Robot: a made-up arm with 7 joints. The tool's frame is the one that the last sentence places.
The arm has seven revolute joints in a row. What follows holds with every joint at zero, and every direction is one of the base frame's.
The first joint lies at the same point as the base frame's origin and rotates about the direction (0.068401, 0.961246, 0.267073).
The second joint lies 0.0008 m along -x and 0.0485 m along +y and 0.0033 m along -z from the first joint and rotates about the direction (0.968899, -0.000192, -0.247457).
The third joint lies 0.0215 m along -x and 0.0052 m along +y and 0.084 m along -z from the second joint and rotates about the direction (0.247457, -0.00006, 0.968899).
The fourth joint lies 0.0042 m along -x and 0.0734 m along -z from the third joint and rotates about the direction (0.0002, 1, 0.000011).
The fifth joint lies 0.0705 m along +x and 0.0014 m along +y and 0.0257 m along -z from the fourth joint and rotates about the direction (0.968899, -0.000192, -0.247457).
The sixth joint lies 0.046 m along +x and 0.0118 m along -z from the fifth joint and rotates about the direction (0.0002, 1, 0.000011).
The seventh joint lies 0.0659 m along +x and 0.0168 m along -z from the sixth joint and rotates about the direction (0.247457, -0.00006, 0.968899).
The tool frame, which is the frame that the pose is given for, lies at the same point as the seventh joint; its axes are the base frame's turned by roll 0, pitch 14.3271 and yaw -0.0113 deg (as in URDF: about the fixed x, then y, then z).
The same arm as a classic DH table. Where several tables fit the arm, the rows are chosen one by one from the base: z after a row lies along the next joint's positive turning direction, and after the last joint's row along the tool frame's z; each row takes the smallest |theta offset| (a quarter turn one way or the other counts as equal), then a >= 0, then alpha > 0; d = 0 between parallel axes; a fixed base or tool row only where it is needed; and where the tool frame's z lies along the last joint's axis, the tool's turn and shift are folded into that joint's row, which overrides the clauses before.
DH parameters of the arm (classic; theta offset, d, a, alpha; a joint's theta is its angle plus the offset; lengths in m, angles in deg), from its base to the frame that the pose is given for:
base (fixed): -4.07 0.0000 0.0000 -74.51
joint 1: -75.12 0.0457 -0.0166 -90.00
joint 2: 74.00 0.0000 -0.0052 90.00
joint 3: 90.00 -0.1589 0.0141 -90.00
joint 4: 90.00 0.0014 0.0075 90.00
joint 5: 0.00 0.1222 0.0000 -90.00
joint 6: -90.00 0.0000 0.0680 90.00
joint 7: 0.00 0.0000 0.0000 0.00

